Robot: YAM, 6 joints.
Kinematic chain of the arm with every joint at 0, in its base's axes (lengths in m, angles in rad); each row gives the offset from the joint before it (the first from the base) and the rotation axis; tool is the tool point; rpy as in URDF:
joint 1: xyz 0 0 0.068 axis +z
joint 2: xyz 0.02 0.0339 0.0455 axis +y
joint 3: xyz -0.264 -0.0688 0 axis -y
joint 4: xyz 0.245 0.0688 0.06 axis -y
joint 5: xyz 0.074 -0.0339 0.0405 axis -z
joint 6: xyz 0.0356 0 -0.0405 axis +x
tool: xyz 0 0 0 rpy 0 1.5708 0
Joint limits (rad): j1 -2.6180..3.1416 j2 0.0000..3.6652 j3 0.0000..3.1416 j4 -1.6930..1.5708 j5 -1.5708..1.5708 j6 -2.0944..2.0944
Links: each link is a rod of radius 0.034 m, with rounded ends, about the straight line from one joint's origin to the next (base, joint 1, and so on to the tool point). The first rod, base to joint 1, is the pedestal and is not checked.
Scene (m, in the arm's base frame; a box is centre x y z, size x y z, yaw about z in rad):
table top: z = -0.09
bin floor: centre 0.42 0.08 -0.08 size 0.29 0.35 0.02 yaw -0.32
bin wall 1: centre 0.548 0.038 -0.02 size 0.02 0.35 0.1 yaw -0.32
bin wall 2: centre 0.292 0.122 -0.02 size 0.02 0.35 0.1 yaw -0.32
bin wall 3: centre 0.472 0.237 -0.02 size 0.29 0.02 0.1 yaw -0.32
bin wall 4: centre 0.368 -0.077 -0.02 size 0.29 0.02 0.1 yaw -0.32
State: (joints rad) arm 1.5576 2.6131 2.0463 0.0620 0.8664 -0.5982
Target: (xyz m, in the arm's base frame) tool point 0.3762 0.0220 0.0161
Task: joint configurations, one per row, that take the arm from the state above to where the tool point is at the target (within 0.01 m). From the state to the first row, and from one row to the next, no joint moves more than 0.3 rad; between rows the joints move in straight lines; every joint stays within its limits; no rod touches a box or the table.
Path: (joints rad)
1: 1.3477 2.4386 2.0158 0.1664 0.8619 -0.7858
2: 1.1378 2.2641 1.9854 0.2707 0.8574 -0.9734
3: 0.9278 2.0896 1.9549 0.3751 0.8529 -1.1610
4: 0.6647 2.1713 1.7045 0.1554 0.9044 -0.9734
5: 0.4015 2.2530 1.4541 -0.0644 0.9559 -0.7858
6: 0.1384 2.3347 1.2037 -0.2841 1.0074 -0.5982

